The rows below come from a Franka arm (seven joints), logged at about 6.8 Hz.
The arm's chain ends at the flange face. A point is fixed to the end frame.
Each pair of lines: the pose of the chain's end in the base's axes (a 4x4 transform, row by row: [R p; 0 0 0 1], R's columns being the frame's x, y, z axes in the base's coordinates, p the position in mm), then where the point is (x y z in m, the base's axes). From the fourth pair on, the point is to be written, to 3 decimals.
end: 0.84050 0.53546 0.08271 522.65; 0.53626 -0.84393 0.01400 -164.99; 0.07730 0.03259 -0.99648 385.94; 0 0 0 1
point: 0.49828 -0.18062 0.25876
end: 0.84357 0.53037 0.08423 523.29; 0.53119 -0.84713 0.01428 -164.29; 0.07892 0.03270 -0.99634 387.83; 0 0 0 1
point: 0.49901 -0.17968 0.26060
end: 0.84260 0.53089 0.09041 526.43; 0.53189 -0.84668 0.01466 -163.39; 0.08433 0.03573 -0.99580 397.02; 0 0 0 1
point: 0.50295 -0.17876 0.26964
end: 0.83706 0.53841 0.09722 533.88; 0.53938 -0.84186 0.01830 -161.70; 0.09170 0.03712 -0.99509 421.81; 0 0 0 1
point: 0.511 -0.177 0.294
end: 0.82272 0.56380 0.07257 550.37; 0.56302 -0.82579 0.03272 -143.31; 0.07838 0.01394 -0.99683 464.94; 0 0 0 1
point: 0.525 -0.158 0.338
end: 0.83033 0.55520 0.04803 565.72; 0.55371 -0.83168 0.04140 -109.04; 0.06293 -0.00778 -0.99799 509.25; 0 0 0 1
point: 0.537 -0.122 0.383
